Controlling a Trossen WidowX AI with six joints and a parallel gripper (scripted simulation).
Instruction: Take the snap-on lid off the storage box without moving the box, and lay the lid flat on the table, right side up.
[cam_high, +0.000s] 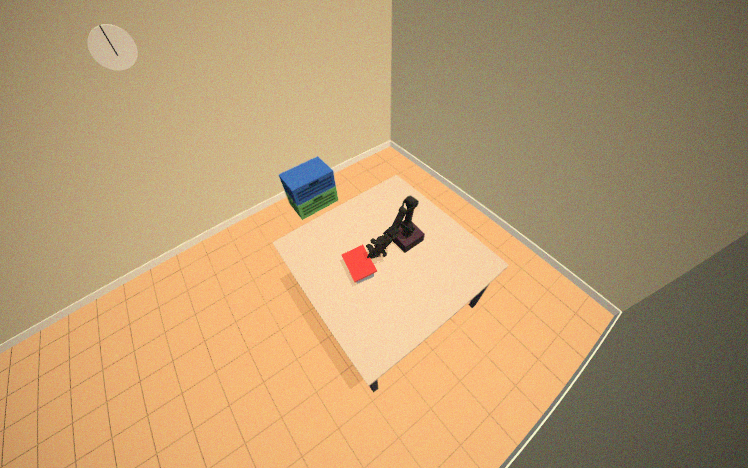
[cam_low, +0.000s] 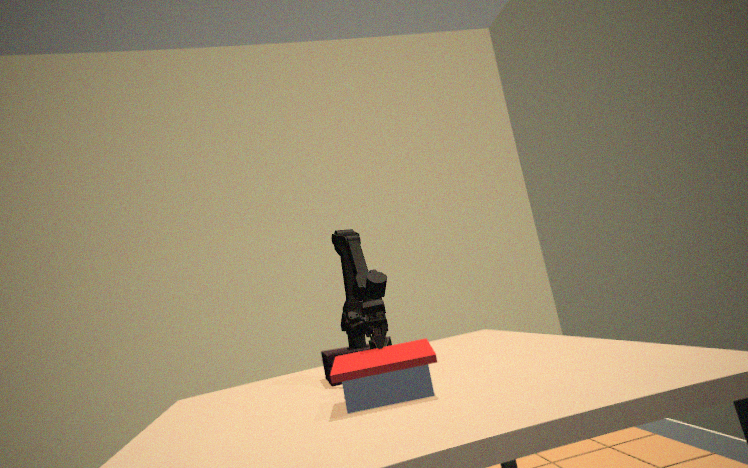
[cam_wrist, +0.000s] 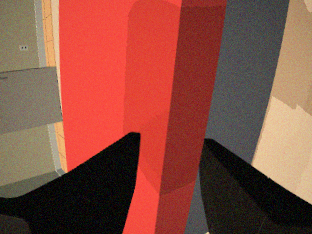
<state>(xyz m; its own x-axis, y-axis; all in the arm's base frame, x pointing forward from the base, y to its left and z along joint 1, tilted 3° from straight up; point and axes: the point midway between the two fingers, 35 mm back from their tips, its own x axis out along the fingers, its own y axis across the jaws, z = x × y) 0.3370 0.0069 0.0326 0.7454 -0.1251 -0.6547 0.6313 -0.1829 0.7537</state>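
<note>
The red lid is 70 mm ahead of my gripper tip and 10 mm to the right of it. Also, from my gripper tip: grey-blue box: 70 mm ahead, 10 mm to the right, 50 mm below.
</note>
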